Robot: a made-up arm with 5 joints.
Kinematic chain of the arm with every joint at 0, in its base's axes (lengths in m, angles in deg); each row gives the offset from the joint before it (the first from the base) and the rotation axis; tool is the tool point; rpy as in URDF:
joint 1: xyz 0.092 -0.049 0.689 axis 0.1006 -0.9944 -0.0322
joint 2: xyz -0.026 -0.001 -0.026 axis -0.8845 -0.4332 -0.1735
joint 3: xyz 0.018 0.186 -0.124 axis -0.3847 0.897 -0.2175
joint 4: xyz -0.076 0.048 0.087 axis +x
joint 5: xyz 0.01 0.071 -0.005 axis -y
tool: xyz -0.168 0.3 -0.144 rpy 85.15 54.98 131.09
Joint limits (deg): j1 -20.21..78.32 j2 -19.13..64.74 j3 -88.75..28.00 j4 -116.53..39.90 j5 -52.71..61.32
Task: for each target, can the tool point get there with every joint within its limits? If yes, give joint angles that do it. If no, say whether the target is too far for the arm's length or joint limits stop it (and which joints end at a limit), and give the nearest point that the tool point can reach.
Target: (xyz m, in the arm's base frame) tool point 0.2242 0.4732 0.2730
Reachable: yes | joints 52.00 29.98 -26.79 15.94 -27.45
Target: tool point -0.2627 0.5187 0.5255
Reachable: yes | joints 2.15 -5.63 -57.18 14.08 -5.89
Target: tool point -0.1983 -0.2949 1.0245
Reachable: no: joint limits stop it (at a limit: joint 1, joint 2, joint 3, joint 4) | nearest point -0.0924 -0.2544 0.6901 | short by 0.353 m
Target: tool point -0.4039 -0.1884 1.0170
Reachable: no: joint limits stop it (at a limit: joint 1, joint 2, joint 3, joint 4) | nearest point -0.2943 -0.0491 0.6933 | short by 0.369 m
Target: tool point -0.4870 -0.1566 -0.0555
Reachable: no: too far | nearest point -0.3183 -0.1148 0.1251 | short by 0.251 m
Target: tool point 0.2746 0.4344 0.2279
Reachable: yes | joints 59.22 22.02 -59.06 16.68 -24.81
